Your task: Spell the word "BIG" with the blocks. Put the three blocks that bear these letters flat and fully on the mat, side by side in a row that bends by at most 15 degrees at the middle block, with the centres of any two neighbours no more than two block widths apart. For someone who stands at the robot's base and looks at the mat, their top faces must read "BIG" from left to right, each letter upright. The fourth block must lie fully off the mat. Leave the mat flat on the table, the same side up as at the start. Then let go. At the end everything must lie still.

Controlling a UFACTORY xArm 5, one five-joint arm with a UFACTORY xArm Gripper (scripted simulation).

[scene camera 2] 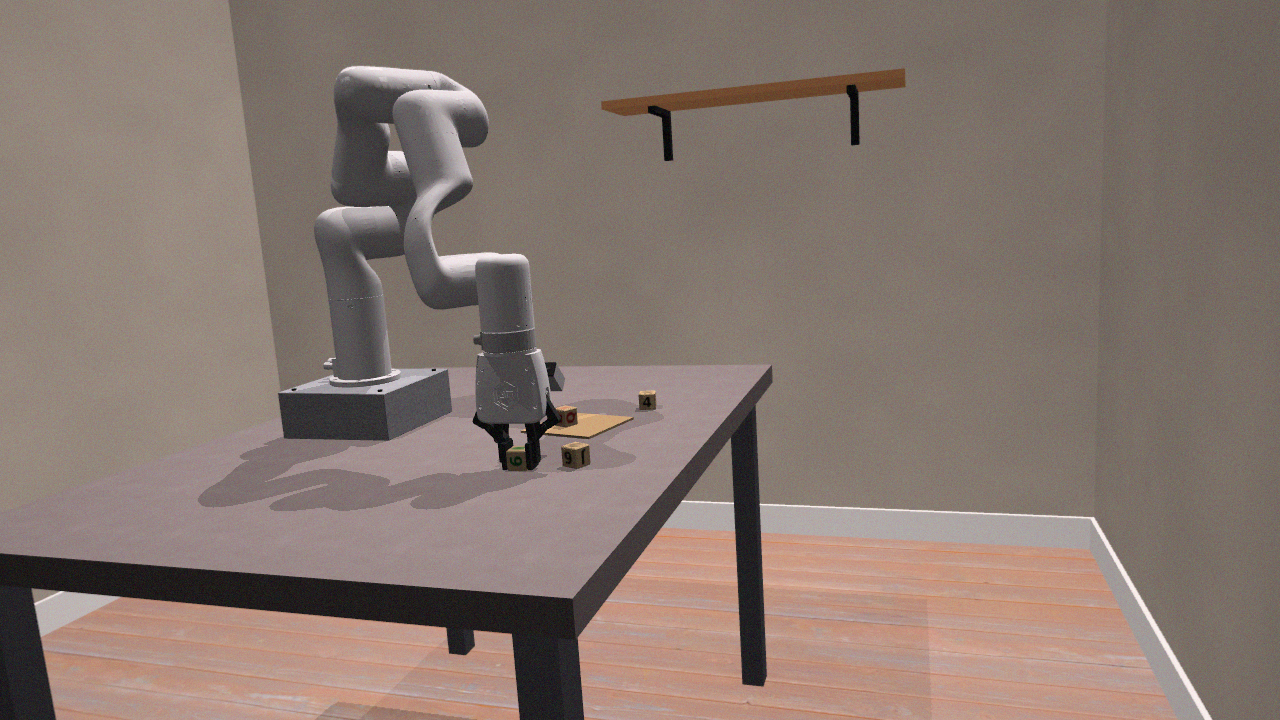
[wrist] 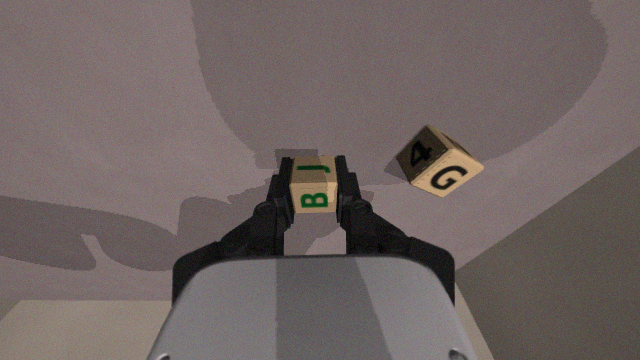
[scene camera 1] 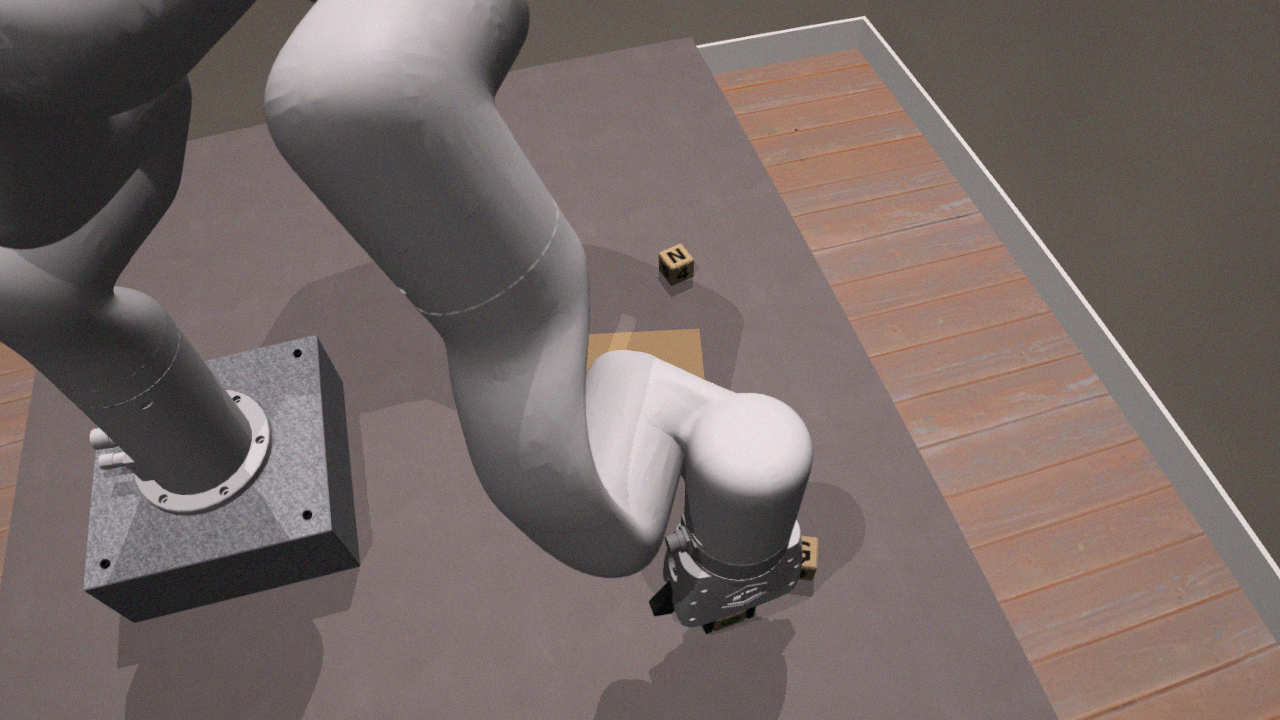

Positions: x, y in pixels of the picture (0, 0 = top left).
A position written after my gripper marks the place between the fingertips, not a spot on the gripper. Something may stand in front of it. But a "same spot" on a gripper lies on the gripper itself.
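In scene camera 1 I see my gripper [722, 609], and a tan mat is visible there too. Scene camera 2 gives me both my gripper and the mat. The wrist view has my gripper in it, while the mat is out of frame in the wrist view. On my gripper, [wrist: 364, 228] and [scene camera 2: 536, 426] are the same spot. For the tan mat, [scene camera 1: 682, 348] and [scene camera 2: 616, 419] are likewise the same spot.
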